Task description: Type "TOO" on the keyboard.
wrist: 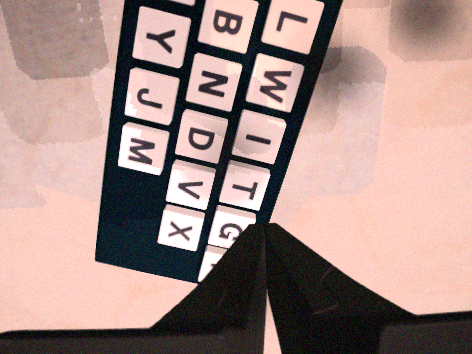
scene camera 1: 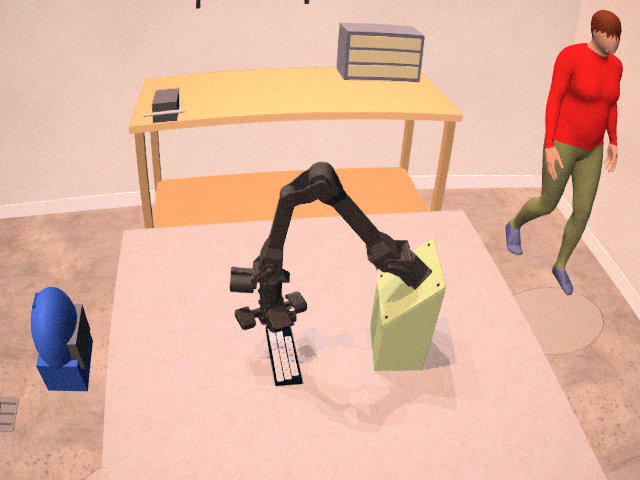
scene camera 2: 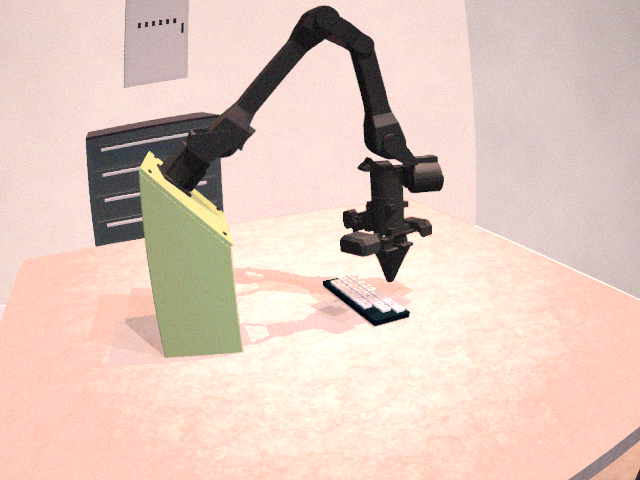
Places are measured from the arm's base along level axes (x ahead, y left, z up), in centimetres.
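Pixels of known places: gripper, fingertip midpoint: (wrist: pixel 262 237) (scene camera 1: pixel 270 330) (scene camera 2: pixel 390 281); arm's base at its link origin: (scene camera 1: pixel 418 275) (scene camera 2: pixel 172 180).
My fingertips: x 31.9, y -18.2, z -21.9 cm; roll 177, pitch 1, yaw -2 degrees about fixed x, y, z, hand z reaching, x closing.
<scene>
For each thing: its middle in the pictures, then the offset to it from my fingertips.
- dark keyboard at the middle of its body: (wrist: pixel 224 37) (scene camera 2: pixel 364 297) (scene camera 1: pixel 283 353) dx -0.8, dy +5.7, dz -4.3 cm
- T key at the middle of its body: (wrist: pixel 244 185) dx -0.5, dy +0.1, dz -3.7 cm
- I key at the middle of its body: (wrist: pixel 258 137) dx +0.1, dy +2.0, dz -3.7 cm
- G key at the middle of its body: (wrist: pixel 231 228) dx -1.2, dy -1.9, dz -3.7 cm
A dark keyboard (scene camera 1: pixel 270 356) (scene camera 2: pixel 376 318) (wrist: pixel 131 200) with white lettered keys lies flat on the table. In the wrist view the T key (wrist: pixel 245 186) is in the right-hand row, between the I key (wrist: pixel 260 137) and the G key (wrist: pixel 231 231). The O key does not show in the wrist view. My gripper (scene camera 2: pixel 389 280) (wrist: pixel 262 236) is shut and empty, pointing down above the keyboard's end. In the wrist view its fingertips are beside the G key, a little past the T key, and hide part of the keys at that end. In scene camera 1 the fingertips are hidden.
A green slanted pedestal (scene camera 1: pixel 400 330) (scene camera 2: pixel 191 289) carries the arm's base. A wooden workbench (scene camera 1: pixel 258 98) with a small drawer unit (scene camera 1: pixel 383 55) stands behind the table. A person (scene camera 1: pixel 586 98) is at the right and a blue object (scene camera 1: pixel 53 325) at the left.
</scene>
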